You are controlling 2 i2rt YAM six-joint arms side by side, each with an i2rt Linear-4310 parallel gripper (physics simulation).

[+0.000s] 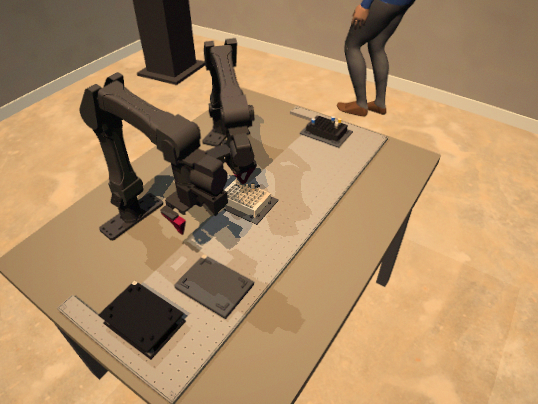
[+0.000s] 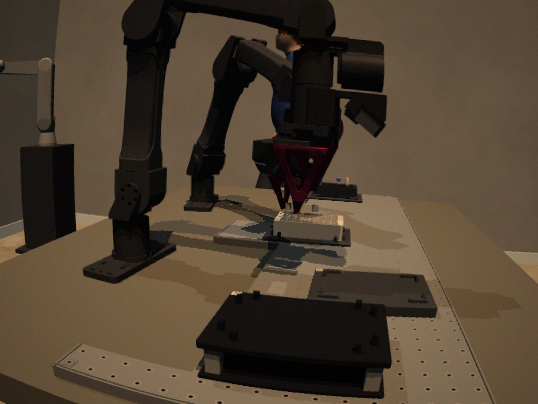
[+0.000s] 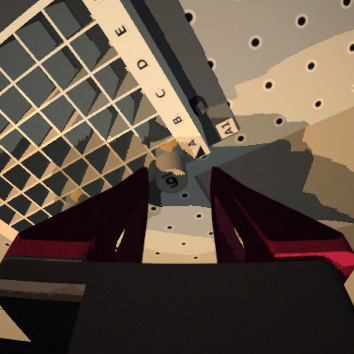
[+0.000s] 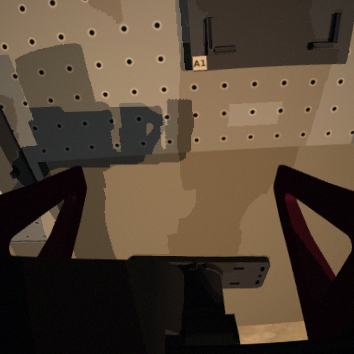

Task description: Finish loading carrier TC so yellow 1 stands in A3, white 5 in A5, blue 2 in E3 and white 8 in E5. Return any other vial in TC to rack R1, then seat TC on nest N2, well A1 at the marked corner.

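Where they show: left gripper, fingertip midpoint: [image 1: 241, 179] [image 2: 289, 210] [image 3: 179, 177]; right gripper, fingertip midpoint: [image 1: 195, 222] [image 2: 305, 196] [image 4: 179, 175]; left arm's base at its link origin: [image 1: 222, 131] [image 2: 202, 203]; right arm's base at its link origin: [image 1: 132, 216] [image 2: 132, 261] [image 4: 198, 270].
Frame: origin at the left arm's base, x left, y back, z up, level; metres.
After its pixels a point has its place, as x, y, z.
The cream gridded carrier [image 1: 248, 199] @(-0.355, -0.272, 0.047) [image 2: 308, 229] @(-0.382, -0.247, 0.036) [image 3: 161, 93] @(-0.322, -0.196, 0.048) sits on a dark plate. Near its A corner stands a grey vial [image 3: 170, 162] @(-0.303, -0.209, 0.063) whose cap reads 6 or 9. Another vial [image 3: 76, 195] @(-0.311, -0.261, 0.051) is mostly hidden behind a finger. My left gripper [image 3: 179, 177] @(-0.285, -0.217, 0.049) [image 1: 244, 181] @(-0.285, -0.217, 0.049) is partly open and empty, low over the A-row edge, with the vial's cap beyond and between its tips. My right gripper [image 4: 179, 175] @(-0.560, -0.220, 0.128) is wide open and empty, away from the vials. A flat dark nest [image 1: 215, 286] @(-0.655, -0.315, 0.027) [image 2: 372, 290] @(-0.661, -0.304, 0.028) [image 4: 265, 37] @(-0.632, -0.249, 0.027) with corner guides and an A1 tag is bare; its name is unreadable.
A black rack [image 1: 326, 129] @(0.085, -0.383, 0.048) [image 2: 335, 190] @(0.071, -0.370, 0.040) holds blue-, white- and yellow-capped vials at the far end. A raised black stand [image 1: 142, 319] @(-0.817, -0.212, 0.053) [image 2: 300, 327] @(-0.815, -0.198, 0.053) with pegs is at the near end. The right arm's wrist is close beside the carrier. A person stands beyond the table.
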